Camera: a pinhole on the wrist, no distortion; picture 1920 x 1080 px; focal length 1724.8 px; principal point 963.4 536.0 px. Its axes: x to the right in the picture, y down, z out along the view. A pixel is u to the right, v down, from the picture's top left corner.
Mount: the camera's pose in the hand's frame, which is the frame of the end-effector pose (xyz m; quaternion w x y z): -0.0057 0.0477 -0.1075 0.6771 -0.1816 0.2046 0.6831
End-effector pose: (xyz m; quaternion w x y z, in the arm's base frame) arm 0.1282 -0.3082 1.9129 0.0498 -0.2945 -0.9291 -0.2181
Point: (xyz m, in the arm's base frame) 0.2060 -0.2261 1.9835
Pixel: 1379 571
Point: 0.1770 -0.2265 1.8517
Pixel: 89 649
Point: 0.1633 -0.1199 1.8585
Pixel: 617 156
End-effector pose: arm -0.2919 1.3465 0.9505 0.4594 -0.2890 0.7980 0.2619
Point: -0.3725 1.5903 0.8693
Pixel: 976 272
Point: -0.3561 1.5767 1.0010
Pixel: 1188 1004
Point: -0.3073 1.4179 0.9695
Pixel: 151 882
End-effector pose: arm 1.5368 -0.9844 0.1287 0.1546 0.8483 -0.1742 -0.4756
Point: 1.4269 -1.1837 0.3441
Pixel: outside the picture
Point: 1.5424 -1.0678 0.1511
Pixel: 588 120
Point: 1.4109 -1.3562 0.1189
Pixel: 1497 46
